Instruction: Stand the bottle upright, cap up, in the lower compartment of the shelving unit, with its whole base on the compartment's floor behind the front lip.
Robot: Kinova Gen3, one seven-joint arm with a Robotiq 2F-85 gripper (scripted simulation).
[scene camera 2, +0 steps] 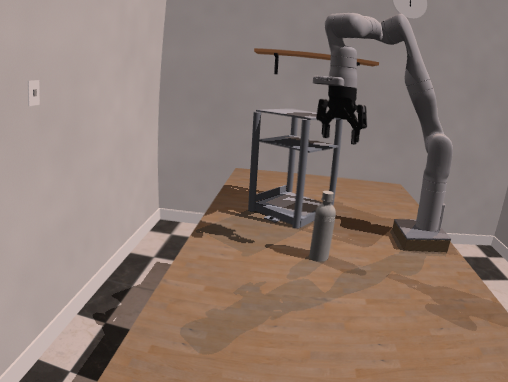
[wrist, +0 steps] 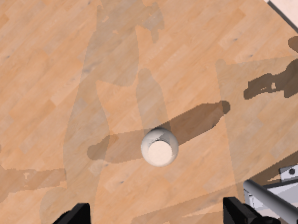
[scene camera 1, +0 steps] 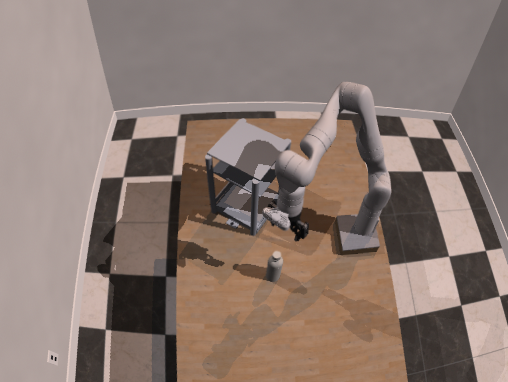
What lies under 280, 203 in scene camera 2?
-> A shelving unit.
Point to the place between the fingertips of my gripper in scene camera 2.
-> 339, 140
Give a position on a shelving unit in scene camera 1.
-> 247, 154
